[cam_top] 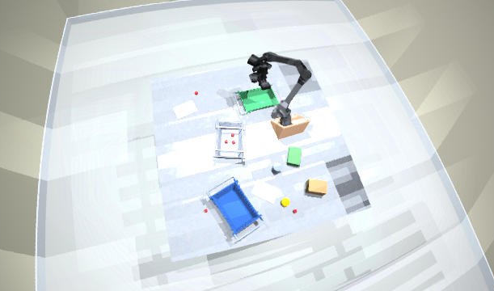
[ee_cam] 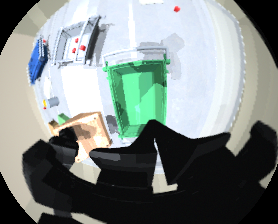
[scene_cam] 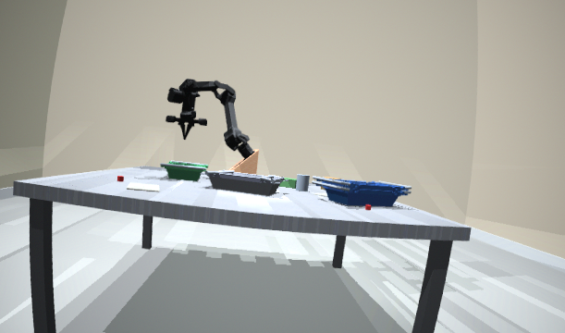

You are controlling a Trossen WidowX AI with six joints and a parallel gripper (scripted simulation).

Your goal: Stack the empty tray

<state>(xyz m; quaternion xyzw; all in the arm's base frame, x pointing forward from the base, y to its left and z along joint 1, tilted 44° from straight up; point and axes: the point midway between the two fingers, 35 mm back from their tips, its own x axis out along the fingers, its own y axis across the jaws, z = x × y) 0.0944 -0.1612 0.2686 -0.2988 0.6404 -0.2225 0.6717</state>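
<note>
Now: the green tray 10 mm behind my gripper tip, 20 mm to the left of it and 130 mm below it. The rest, counted from my gripper tip: grey cylinder (30 mm ahead, 550 mm to the left, 140 mm below); tan block (190 mm behind, 730 mm to the left, 140 mm below); green block (120 mm behind, 490 mm to the left, 150 mm below).
</note>
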